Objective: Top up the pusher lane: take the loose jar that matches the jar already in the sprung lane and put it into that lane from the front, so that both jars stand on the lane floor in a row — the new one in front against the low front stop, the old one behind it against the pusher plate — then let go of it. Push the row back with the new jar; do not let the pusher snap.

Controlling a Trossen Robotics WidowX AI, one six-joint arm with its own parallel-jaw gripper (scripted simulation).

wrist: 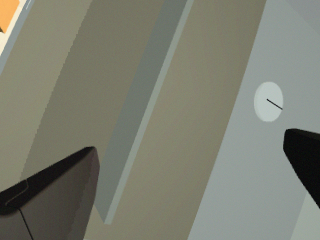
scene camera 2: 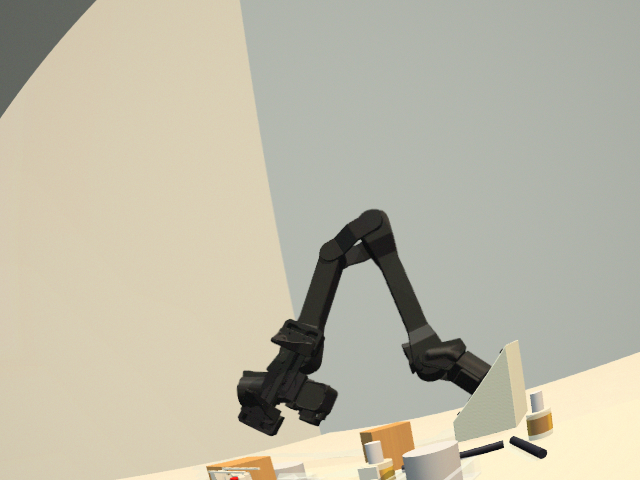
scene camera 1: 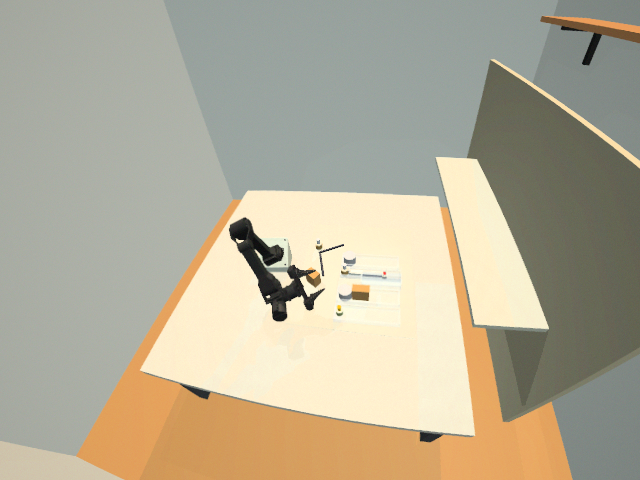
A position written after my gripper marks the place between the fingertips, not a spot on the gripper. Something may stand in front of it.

Note:
My gripper (scene camera 2: 261, 365) is open and holds nothing. Also in view: a shelf unit (scene camera 1: 500, 294) and a sprung lane (scene camera 1: 394, 278).
My gripper is seen too in the wrist view (wrist: 192, 148) and in scene camera 1 (scene camera 1: 320, 279).

